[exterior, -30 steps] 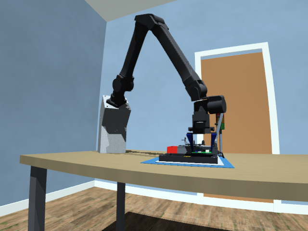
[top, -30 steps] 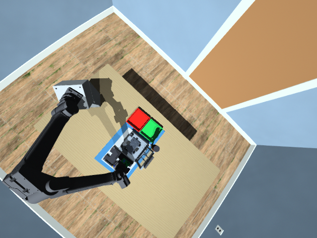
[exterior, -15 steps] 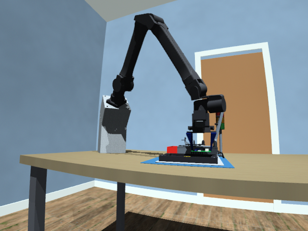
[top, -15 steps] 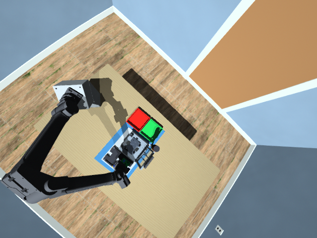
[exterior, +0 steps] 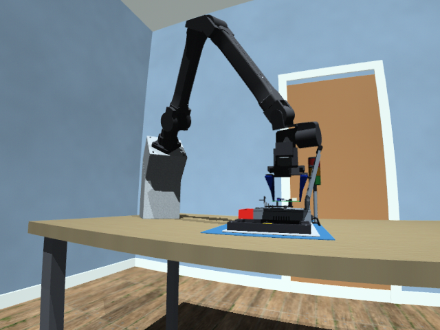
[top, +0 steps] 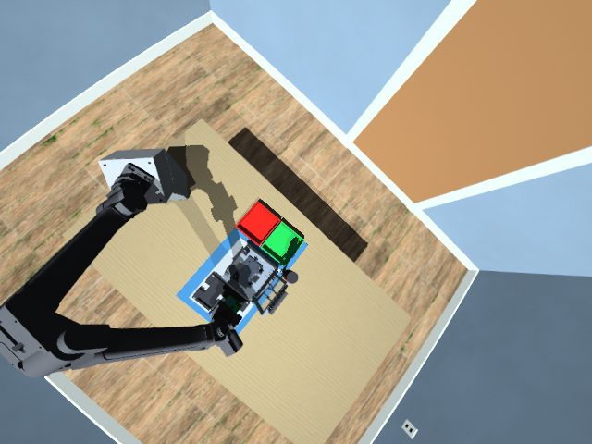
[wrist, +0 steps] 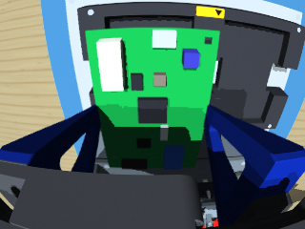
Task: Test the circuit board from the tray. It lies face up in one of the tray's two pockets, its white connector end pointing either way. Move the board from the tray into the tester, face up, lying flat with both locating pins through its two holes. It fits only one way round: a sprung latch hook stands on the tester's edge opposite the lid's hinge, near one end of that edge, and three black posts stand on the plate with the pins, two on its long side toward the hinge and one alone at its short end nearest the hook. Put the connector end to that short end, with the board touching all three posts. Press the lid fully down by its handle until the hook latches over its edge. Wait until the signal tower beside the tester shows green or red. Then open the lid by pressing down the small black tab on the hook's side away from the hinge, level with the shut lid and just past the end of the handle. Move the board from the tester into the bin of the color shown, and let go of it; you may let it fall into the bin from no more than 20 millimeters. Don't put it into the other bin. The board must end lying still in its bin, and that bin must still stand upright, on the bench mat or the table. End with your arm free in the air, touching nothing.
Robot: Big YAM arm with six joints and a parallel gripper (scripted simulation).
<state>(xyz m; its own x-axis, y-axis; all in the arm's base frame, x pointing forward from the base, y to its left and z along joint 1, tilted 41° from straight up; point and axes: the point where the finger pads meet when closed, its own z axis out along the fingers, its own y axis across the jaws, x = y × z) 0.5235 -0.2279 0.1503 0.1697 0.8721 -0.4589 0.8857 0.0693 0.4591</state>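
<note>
My hand is 18 cm to the right of the tester plate and 2 cm above it. The rest, counted from my hand: green circuit board right at my hand; black latch hook 5 cm behind, 24 cm to the left; tester lid 12 cm ahead, 15 cm to the left, 9 cm above.
</note>
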